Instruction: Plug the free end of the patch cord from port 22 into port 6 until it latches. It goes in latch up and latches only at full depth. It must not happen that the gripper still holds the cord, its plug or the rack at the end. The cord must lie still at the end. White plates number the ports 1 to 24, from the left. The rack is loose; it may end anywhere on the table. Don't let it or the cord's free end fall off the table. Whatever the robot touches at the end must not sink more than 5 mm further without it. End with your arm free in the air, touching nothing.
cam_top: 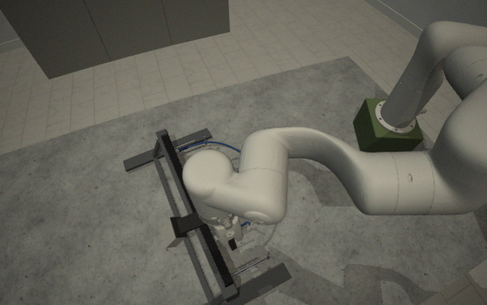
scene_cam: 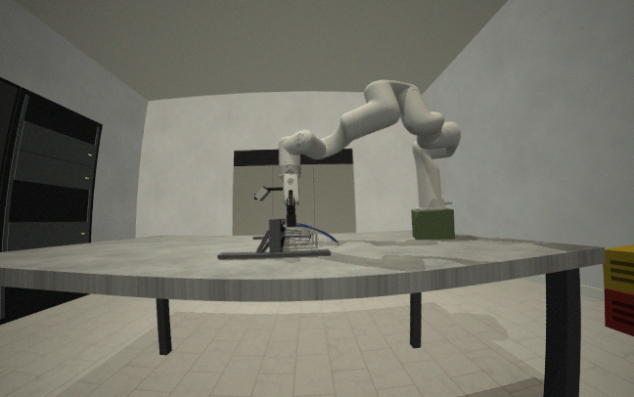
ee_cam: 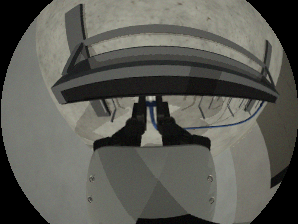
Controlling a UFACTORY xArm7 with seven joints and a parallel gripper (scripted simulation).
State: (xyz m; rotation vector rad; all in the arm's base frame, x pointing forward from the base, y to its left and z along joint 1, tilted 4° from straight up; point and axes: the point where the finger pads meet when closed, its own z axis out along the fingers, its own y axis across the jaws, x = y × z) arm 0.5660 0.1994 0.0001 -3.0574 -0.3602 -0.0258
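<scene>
My hand is 20 mm short of the plug and 10 mm above it.
</scene>
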